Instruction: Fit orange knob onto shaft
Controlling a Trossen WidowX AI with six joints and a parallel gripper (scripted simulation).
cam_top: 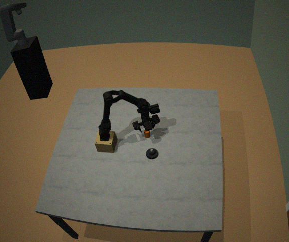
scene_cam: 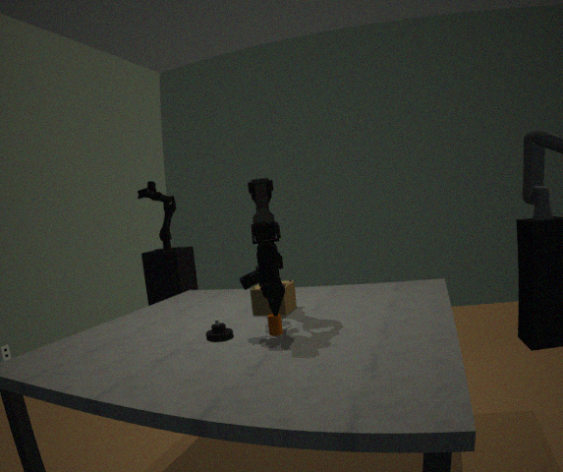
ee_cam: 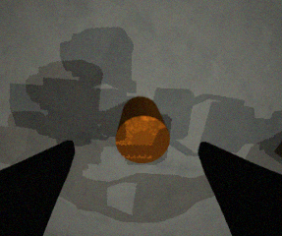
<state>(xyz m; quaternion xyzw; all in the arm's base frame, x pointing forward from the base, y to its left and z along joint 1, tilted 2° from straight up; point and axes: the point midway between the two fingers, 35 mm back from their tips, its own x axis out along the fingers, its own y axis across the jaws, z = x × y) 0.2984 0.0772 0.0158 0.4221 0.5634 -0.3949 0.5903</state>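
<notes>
My gripper tip is now 2 cm above the orange knob. Round my gripper tip: round pedestal 3 cm ahead, 17 cm to the right, 4 cm below.
</notes>
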